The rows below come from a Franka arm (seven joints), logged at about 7 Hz.
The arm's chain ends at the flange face. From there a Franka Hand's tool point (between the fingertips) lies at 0.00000 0.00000 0.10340 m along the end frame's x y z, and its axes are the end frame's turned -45 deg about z.
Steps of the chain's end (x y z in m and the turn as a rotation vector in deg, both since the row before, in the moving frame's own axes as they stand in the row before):
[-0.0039, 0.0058, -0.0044, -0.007, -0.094, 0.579]
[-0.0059, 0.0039, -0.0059, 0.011, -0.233, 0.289]
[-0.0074, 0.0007, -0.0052, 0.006, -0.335, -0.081]
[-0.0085, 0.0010, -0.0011, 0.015, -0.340, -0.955]
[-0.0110, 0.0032, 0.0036, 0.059, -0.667, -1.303]
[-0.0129, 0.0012, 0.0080, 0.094, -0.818, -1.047]
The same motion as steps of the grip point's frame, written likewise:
[-0.0070, 0.0012, -0.0044, 0.062, -0.071, 0.579]
[-0.0072, -0.0017, -0.0059, 0.173, -0.157, 0.289]
[-0.0061, -0.0052, -0.0052, 0.241, -0.233, -0.081]
[-0.0071, -0.0058, -0.0011, 0.251, -0.230, -0.955]
[-0.0108, -0.0064, 0.0036, 0.513, -0.430, -1.303]
[-0.0109, -0.0094, 0.0080, 0.645, -0.512, -1.047]

